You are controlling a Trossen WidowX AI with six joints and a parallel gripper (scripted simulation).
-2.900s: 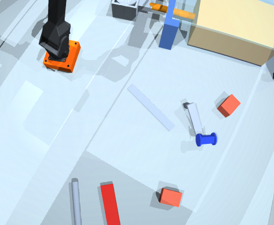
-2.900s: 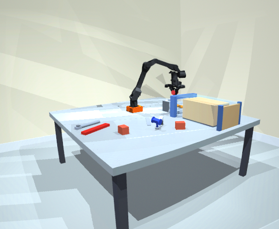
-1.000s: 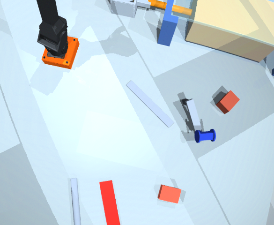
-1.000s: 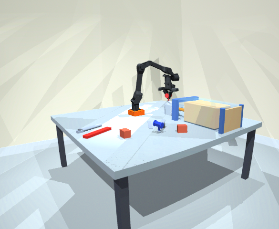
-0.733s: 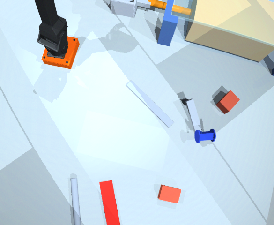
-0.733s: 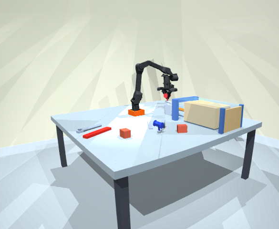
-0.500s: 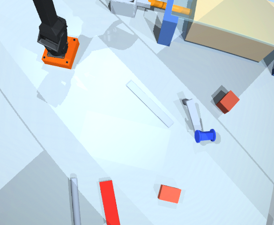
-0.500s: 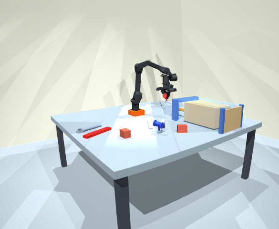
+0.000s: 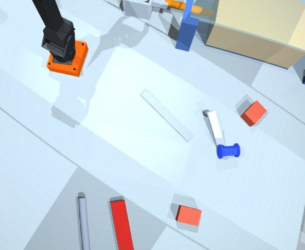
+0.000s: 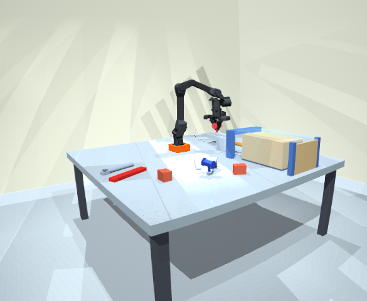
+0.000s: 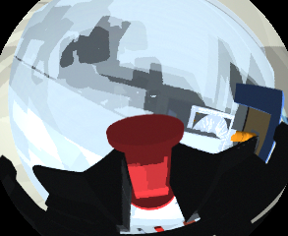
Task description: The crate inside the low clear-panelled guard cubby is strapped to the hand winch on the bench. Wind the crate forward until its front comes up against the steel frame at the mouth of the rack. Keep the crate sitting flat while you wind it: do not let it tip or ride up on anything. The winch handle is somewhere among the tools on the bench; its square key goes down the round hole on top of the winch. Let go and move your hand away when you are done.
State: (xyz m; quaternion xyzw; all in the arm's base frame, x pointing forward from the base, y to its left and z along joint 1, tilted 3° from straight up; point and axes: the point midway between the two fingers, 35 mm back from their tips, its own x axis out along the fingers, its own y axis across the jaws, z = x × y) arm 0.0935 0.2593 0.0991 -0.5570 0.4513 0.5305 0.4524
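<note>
The grey crank handle lies 4 cm ahead of my gripper tip, 1 cm to the right of it and 1 cm below it. Also, from my gripper tip: red knob: 2 cm above; then round winch: 8 cm below, 8 cm ahead, 2 cm to the right; then blue steel frame: 26 cm ahead, 3 cm to the right, 1 cm below.
</note>
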